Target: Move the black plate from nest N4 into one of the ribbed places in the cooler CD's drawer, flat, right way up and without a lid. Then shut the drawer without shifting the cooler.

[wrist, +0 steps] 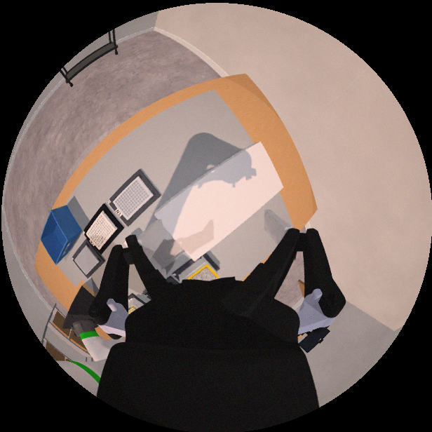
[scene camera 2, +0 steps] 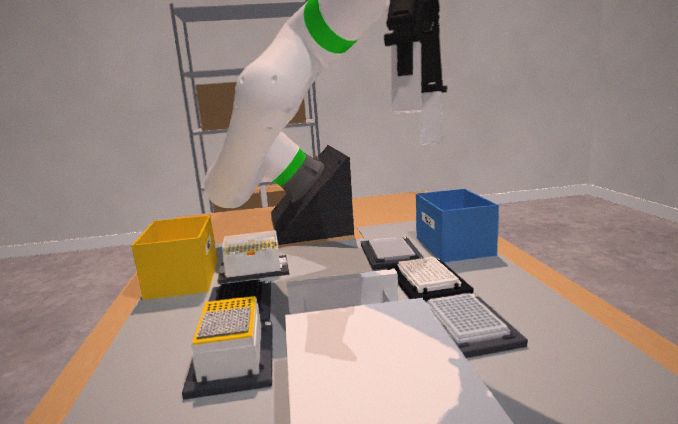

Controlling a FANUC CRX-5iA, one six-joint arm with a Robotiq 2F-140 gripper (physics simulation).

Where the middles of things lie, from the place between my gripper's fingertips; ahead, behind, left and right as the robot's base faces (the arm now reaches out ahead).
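Counted from my hand, the black plate (scene camera 2: 250, 288) is far behind, far to the right and far below. The white plate (scene camera 2: 428, 272) is also far behind my hand and far below it, though a little to the left of it. Then there is the yellow-topped tip box (scene camera 2: 226, 344), which I find a fair way behind my hand, far to the right of it and far below it. As for the clear plate (scene camera 2: 464, 317), my gripper is 100 mm to the right of it, 150 mm past it and 320 mm above it.
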